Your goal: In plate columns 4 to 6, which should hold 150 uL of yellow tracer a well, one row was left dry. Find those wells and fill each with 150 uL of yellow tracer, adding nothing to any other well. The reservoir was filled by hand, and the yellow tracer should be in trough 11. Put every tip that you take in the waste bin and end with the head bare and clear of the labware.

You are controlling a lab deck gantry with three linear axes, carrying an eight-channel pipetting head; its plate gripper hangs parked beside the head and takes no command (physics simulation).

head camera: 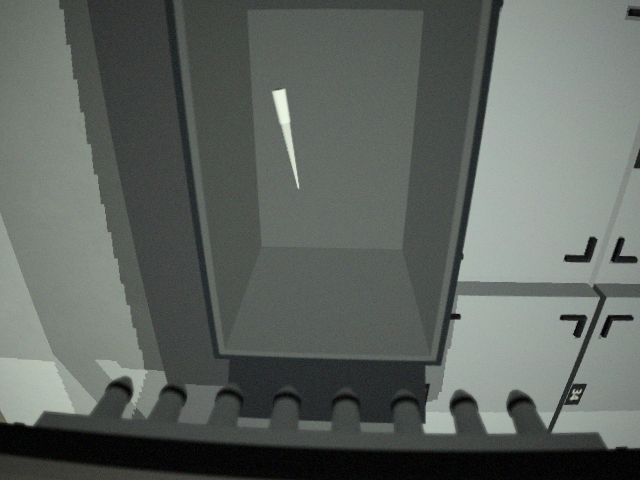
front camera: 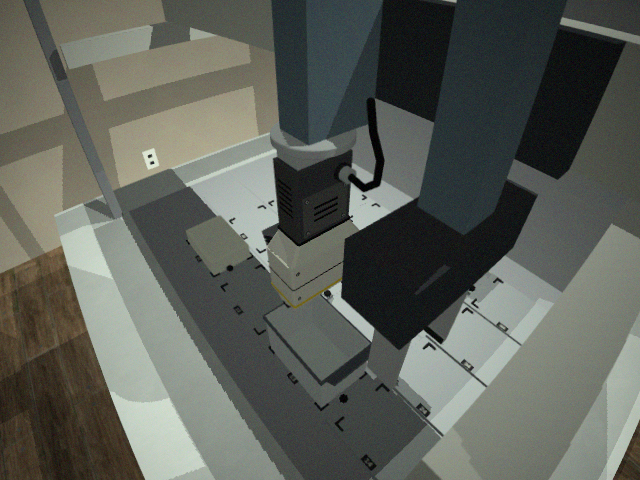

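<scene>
The waste bin [front camera: 294, 356] [head camera: 330, 304] is an open grey box at the front of the deck. The pipetting head [front camera: 310, 258] is above its rear end. All eight nozzles [head camera: 345, 405] are bare in the head camera view. One white tip [head camera: 285, 121] shows inside the bin's outline; I cannot tell whether it is resting on the bottom. The pale reservoir [front camera: 217, 243] stands left of the head; its troughs cannot be made out. The well plate does not show in either view. The parked plate gripper [front camera: 410, 359] hangs right of the bin with its fingers apart and empty.
The gripper's black carriage block [front camera: 413, 279] hangs close to the right of the head. Blue-grey columns [front camera: 330, 67] rise above both. A pale frame beam [front camera: 547, 351] crosses the right foreground. A slot label reading 34 [head camera: 574, 393] lies right of the bin.
</scene>
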